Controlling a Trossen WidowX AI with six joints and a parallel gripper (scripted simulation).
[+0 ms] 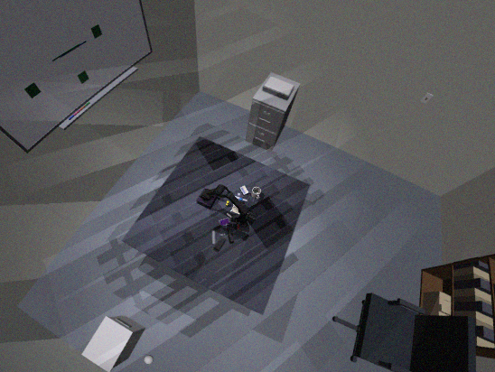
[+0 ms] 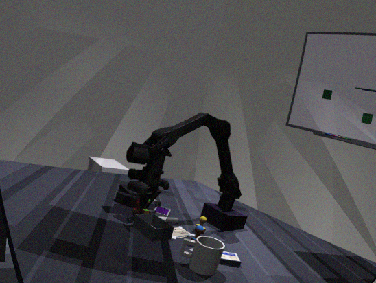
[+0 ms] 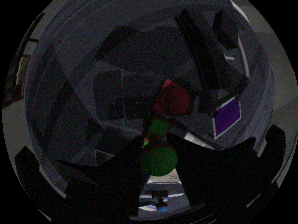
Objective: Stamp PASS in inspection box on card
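Now: the red-knobbed stamp 40 mm to the right of my gripper tip and 30 mm below it. Round my gripper tip: dark box: 140 mm to the right, 40 mm below, 30 mm behind; green-knobbed stamp: right at my gripper tip; dark tray: 100 mm to the left, 40 mm below, 10 mm ahead.
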